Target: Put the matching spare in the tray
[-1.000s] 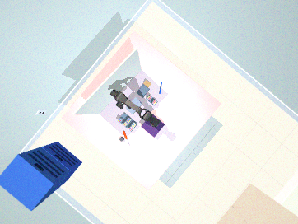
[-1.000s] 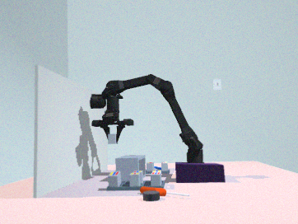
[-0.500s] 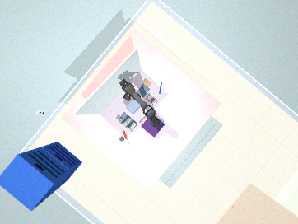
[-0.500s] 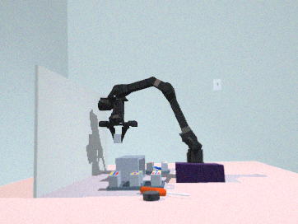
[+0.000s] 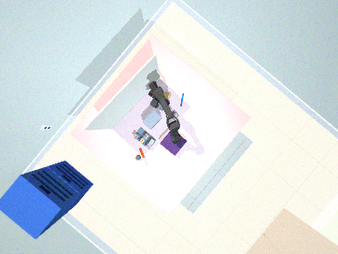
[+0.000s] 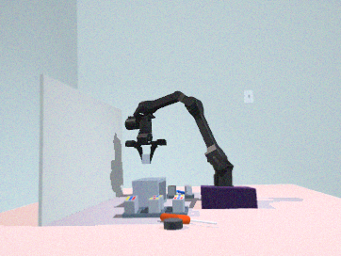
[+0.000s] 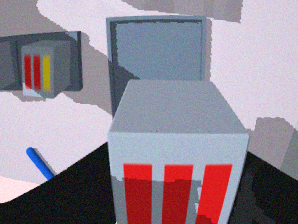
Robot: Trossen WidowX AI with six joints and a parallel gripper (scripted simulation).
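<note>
My gripper tip is 10 mm past the grey tray, 10 mm to the left of it and 160 mm above it. From my gripper tip the other things lie so: grey mounted unit: 20 mm behind, 190 mm to the left, 120 mm below; then upright wall panel: 210 mm ahead, 140 mm to the left, 60 mm above.
</note>
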